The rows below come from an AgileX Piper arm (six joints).
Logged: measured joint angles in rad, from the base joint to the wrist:
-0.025, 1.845, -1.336, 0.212, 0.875, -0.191
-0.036, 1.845, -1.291, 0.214, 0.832, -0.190
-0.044, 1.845, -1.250, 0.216, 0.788, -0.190
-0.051, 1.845, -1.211, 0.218, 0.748, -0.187
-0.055, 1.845, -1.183, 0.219, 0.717, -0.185
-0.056, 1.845, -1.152, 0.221, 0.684, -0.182
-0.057, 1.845, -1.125, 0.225, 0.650, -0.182
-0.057, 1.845, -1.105, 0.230, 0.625, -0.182
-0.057, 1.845, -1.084, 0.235, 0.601, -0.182
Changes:
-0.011, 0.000, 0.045, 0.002, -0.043, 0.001
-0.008, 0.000, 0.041, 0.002, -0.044, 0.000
-0.007, 0.000, 0.039, 0.002, -0.040, 0.003
-0.004, 0.000, 0.028, 0.001, -0.031, 0.002
-0.001, 0.000, 0.031, 0.002, -0.033, 0.003
-0.001, 0.000, 0.027, 0.004, -0.034, 0.000
0.000, 0.000, 0.020, 0.005, -0.025, 0.000
0.000, 0.000, 0.021, 0.005, -0.024, 0.000

